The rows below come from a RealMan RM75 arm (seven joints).
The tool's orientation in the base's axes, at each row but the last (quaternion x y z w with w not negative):
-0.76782 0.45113 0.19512 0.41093
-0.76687 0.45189 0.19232 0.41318
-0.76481 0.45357 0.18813 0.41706
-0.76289 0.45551 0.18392 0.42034
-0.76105 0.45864 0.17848 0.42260
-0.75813 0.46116 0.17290 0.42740
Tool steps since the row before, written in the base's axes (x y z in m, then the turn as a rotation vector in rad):
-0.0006 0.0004 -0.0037 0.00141 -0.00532 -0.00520
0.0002 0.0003 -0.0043 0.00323 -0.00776 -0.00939
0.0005 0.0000 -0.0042 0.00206 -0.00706 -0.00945
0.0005 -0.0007 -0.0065 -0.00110 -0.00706 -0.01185
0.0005 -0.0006 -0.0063 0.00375 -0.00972 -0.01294
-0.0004 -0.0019 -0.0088 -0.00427 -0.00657 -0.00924
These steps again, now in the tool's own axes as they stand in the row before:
0.0020 0.0021 0.0024 0.00705 0.00252 -0.00115
0.0028 0.0017 0.0028 0.01209 0.00351 -0.00052
0.0031 0.0015 0.0025 0.01115 0.00436 -0.00003
0.0050 0.0028 0.0032 0.01111 0.00818 0.00104
0.0047 0.0027 0.0032 0.01578 0.00518 0.00008
0.0066 0.0050 0.0035 0.00749 0.00951 -0.00056

